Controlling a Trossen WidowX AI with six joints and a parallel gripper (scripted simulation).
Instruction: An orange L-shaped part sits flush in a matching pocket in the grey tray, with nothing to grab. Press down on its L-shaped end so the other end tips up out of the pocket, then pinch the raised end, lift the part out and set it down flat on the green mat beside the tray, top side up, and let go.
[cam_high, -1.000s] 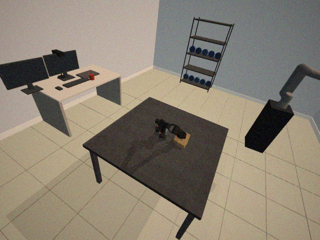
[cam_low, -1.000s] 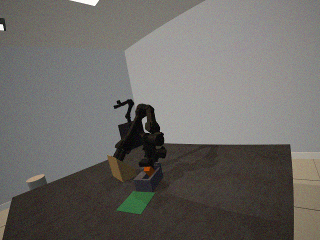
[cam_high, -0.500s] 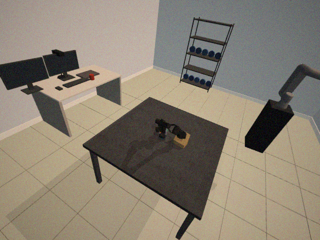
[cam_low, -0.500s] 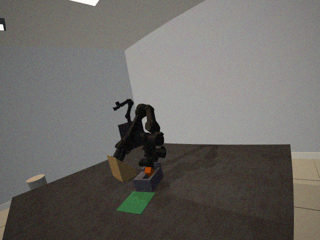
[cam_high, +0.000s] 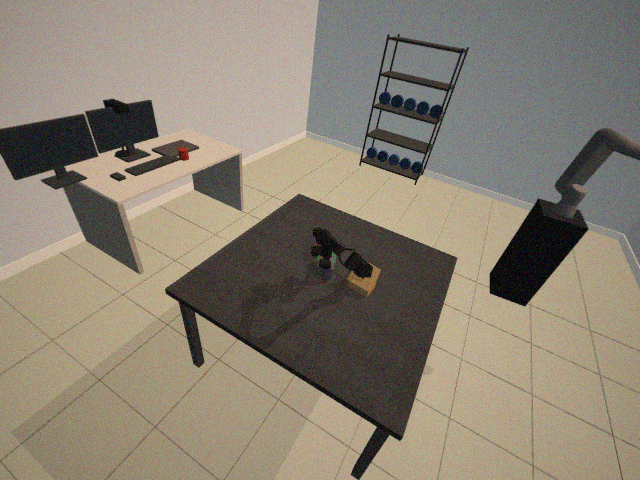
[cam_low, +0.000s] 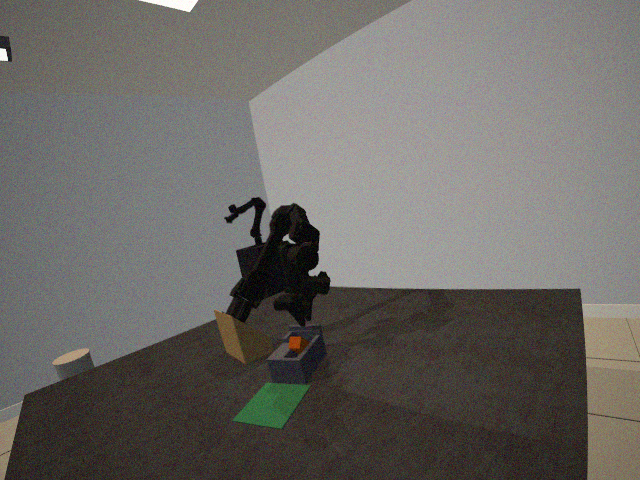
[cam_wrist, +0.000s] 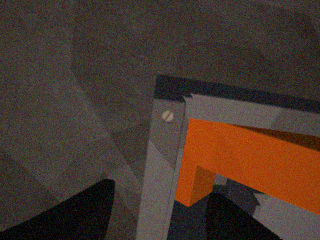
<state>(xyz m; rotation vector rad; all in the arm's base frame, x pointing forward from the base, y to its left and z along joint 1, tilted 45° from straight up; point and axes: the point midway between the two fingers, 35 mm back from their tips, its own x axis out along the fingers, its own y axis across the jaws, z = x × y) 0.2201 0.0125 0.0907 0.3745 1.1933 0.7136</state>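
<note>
My gripper tip is now 5 cm above the orange L-shaped part, 4 cm to the left of it and 1 cm short of it. Round my gripper tip: green mat: 21 cm to the right, 11 cm below, 6 cm ahead.
</note>
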